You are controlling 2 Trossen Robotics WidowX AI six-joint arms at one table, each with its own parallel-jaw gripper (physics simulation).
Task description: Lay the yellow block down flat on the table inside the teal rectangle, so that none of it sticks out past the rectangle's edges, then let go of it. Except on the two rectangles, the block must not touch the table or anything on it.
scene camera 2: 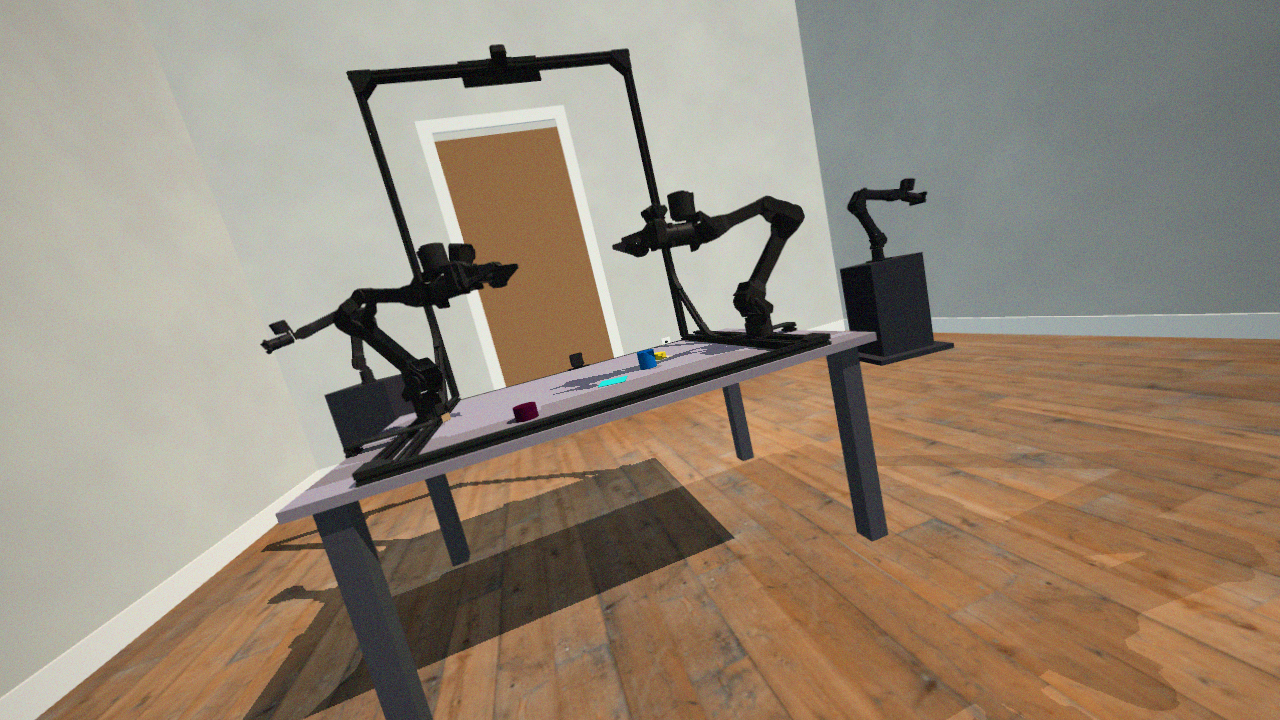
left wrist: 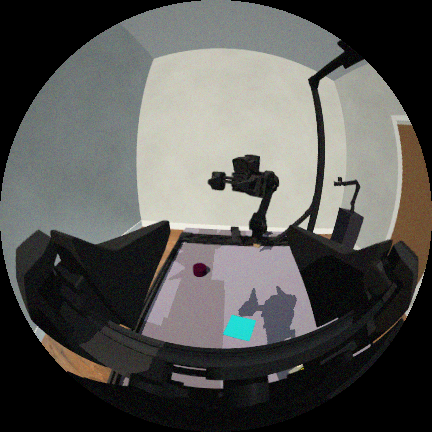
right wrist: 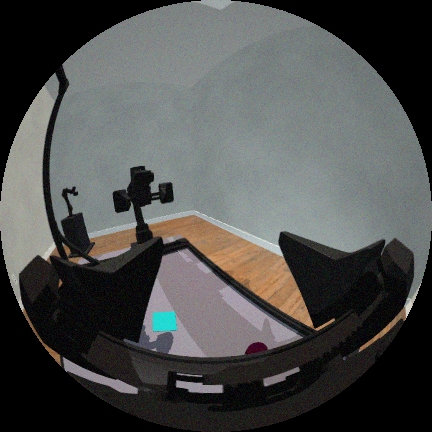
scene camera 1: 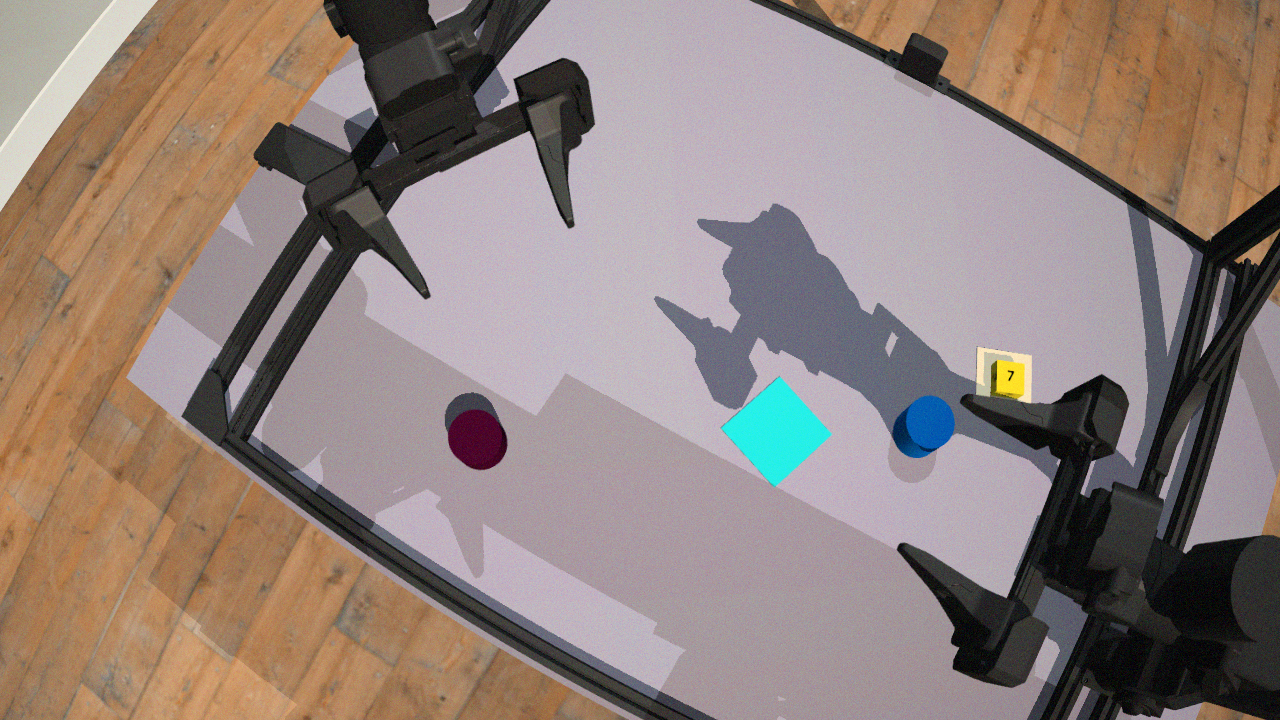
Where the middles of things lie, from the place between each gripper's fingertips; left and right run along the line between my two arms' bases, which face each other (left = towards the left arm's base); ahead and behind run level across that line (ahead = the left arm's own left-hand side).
My left gripper is now 32 cm above the blue cylinder (scene camera 1: 928, 423), 13 cm past it and 2 cm to the right of it. Round my left hand: pale rectangle (scene camera 1: 986, 357) (34 cm below, 23 cm behind, 6 cm to the left); then teal rectangle (scene camera 1: 776, 431) (34 cm below, 9 cm to the right, 5 cm behind); then yellow block (scene camera 1: 1007, 378) (33 cm below, 23 cm behind, 6 cm to the left).
Right now the maroon cylinder (scene camera 1: 475, 437) is 80 mm ahead of my right hand, 30 mm to the right of it and 330 mm below it. From my right hand the other things lie so: blue cylinder: 190 mm behind, 280 mm to the left, 320 mm below; teal rectangle: 110 mm behind, 170 mm to the left, 340 mm below; yellow block: 300 mm behind, 330 mm to the left, 330 mm below.
